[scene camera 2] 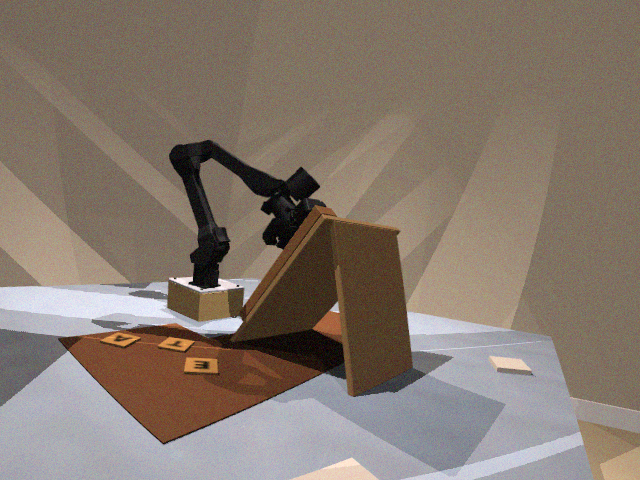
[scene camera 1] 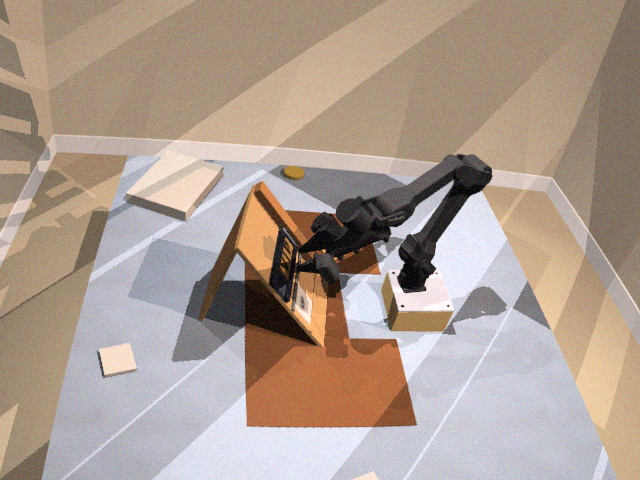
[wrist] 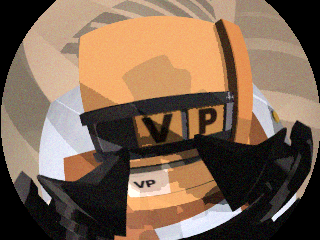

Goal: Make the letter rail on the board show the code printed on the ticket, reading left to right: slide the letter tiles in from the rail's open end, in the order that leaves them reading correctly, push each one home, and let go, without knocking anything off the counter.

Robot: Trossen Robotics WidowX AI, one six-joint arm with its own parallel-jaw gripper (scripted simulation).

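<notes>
A slanted wooden board is visible to me in scene camera 1 (scene camera 1: pixel 258 234), in scene camera 2 (scene camera 2: pixel 329 259) and in the wrist view (wrist: pixel 151 64). I see a white ticket (wrist: pixel 143 184) too, though scene camera 2 does not show the ticket, which is hidden by the slanted wooden board. There is a pale slab (scene camera 1: pixel 175 185), and the wrist view misses the slab, since it is hidden by the board there. A small pale square (scene camera 1: pixel 116 360) is here as well. My gripper (scene camera 1: pixel 297 260) is open and holds nothing; I find it in scene camera 2 (scene camera 2: pixel 318 261) and in the wrist view (wrist: pixel 161 146) too.
</notes>
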